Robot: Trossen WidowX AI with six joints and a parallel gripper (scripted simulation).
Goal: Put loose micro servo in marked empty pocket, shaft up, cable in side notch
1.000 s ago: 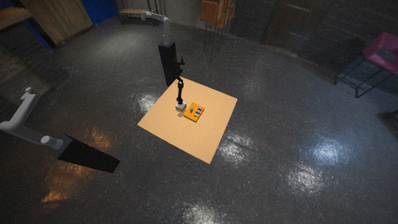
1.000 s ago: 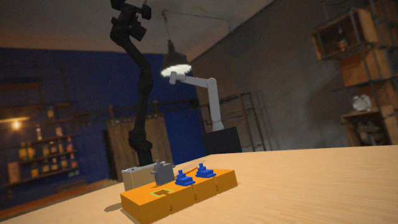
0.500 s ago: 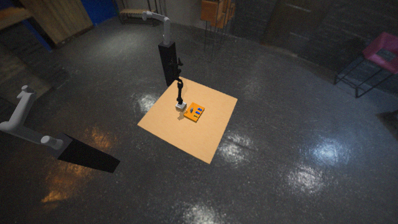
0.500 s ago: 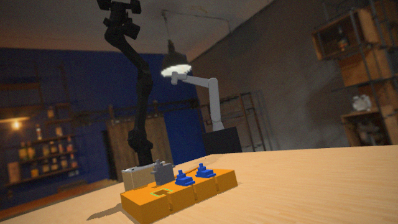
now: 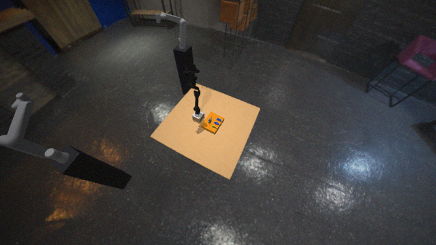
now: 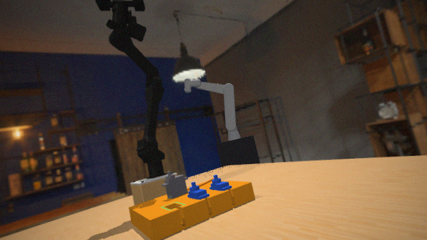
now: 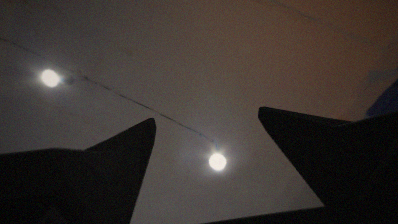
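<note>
The orange deck is 250 mm ahead of my gripper tip, 50 mm to the right of it and 900 mm below it.
</note>
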